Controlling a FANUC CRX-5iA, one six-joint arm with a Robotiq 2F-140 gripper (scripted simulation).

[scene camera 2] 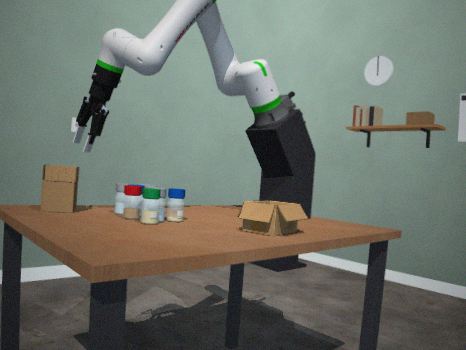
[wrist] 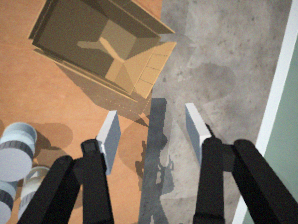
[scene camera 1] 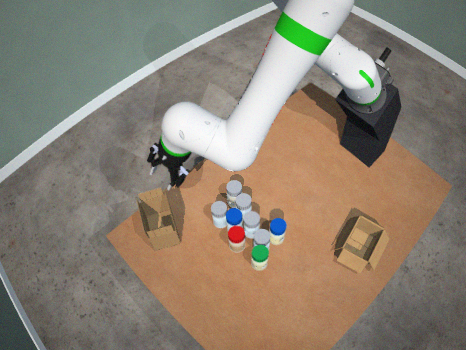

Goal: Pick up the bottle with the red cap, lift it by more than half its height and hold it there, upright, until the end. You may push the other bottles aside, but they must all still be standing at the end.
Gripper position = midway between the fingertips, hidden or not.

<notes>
In view: my gripper (scene camera 2: 81, 147).
My gripper also shows in the wrist view (wrist: 152, 119).
</notes>
